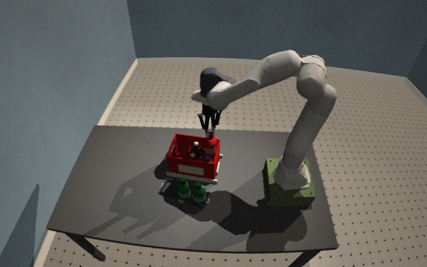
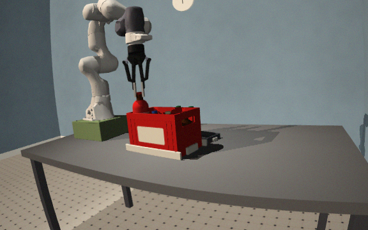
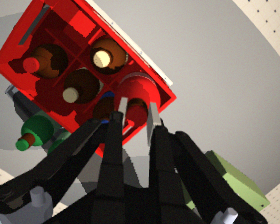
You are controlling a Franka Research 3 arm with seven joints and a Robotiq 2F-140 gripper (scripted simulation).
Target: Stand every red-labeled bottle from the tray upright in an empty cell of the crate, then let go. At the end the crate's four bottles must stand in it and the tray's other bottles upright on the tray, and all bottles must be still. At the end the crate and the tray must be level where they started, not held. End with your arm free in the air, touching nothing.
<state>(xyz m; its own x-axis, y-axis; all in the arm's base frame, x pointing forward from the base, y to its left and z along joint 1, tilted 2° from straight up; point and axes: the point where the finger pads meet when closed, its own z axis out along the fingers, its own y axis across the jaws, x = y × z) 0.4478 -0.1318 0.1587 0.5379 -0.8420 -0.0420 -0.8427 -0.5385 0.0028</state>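
Right now my hand is 9 cm above the red-labeled bottle. Round my hand: red crate (19 cm below, 9 cm ahead, 4 cm to the left).
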